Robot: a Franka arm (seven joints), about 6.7 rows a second.
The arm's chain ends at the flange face. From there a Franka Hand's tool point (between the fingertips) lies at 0.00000 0.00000 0.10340 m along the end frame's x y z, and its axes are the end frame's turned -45 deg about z.
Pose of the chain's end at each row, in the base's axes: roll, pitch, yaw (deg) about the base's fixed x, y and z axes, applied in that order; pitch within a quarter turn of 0, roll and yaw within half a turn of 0; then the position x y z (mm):
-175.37 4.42 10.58 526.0 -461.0 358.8
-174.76 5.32 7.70 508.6 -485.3 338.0
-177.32 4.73 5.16 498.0 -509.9 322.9
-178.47 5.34 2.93 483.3 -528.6 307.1
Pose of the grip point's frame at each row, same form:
-173.60 -0.14 55.39 516.7 -454.3 256.0
-172.54 0.07 52.46 497.9 -477.2 235.5
-174.76 1.45 50.12 489.1 -505.9 220.0
-175.14 2.69 47.97 473.6 -526.3 204.2

